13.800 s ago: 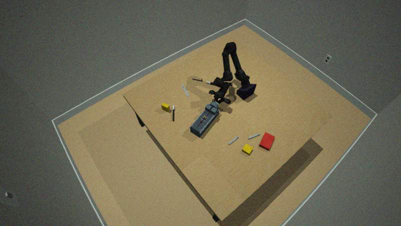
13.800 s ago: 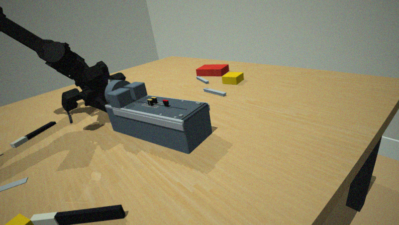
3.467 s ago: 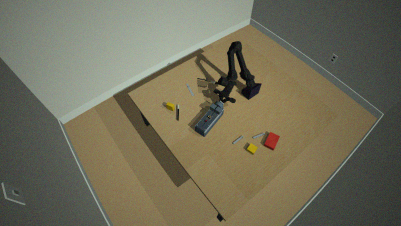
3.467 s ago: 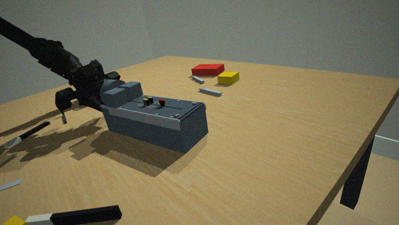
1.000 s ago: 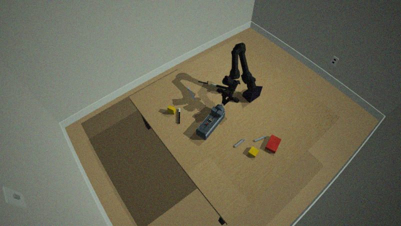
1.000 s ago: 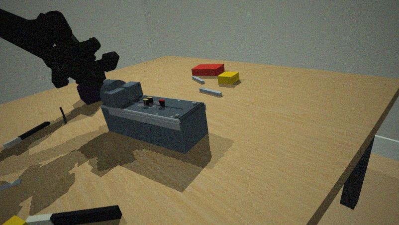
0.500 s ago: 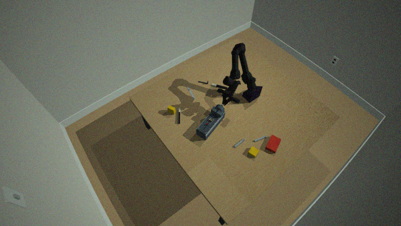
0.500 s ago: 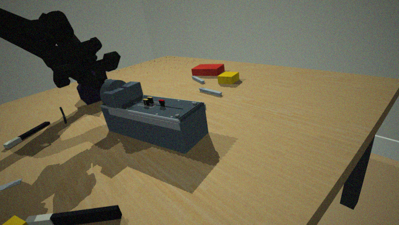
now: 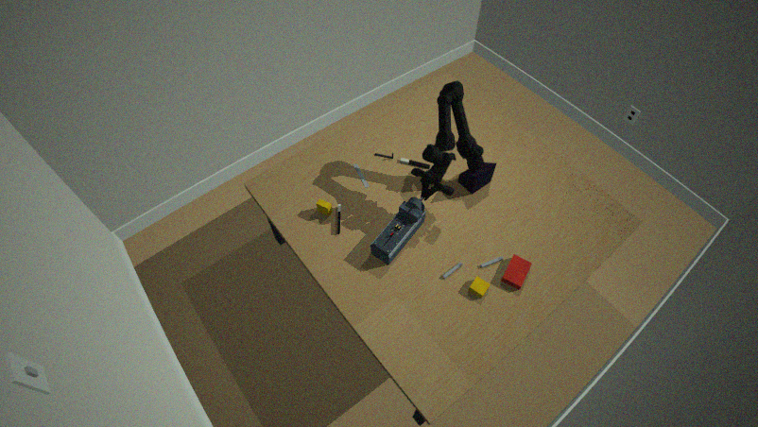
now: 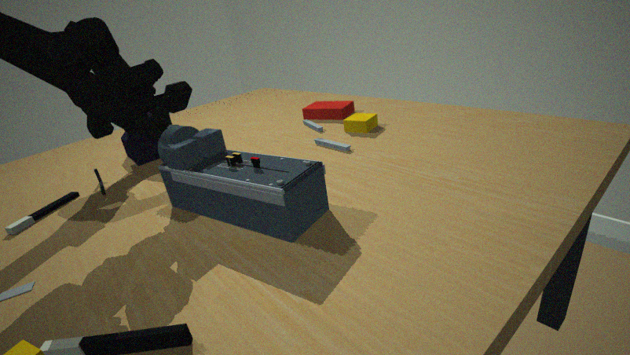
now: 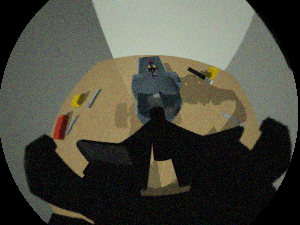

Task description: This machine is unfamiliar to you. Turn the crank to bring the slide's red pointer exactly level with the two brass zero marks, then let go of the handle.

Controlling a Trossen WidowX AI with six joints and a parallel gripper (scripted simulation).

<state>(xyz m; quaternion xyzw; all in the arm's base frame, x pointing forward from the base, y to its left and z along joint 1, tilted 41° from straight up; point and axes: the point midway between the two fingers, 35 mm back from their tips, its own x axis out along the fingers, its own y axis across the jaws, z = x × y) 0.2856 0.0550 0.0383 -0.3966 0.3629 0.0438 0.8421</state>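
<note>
The red pointer is 20 cm ahead of my gripper tip, 7 cm to the left of it and 1 cm below it. Also, from my gripper tip: red block (44 cm to the left, 16 cm behind, 8 cm below); dark crank handle (2 cm behind, 2 cm above, 1 cm to the right); grey bar (31 cm to the right, 12 cm ahead, 9 cm below).
</note>
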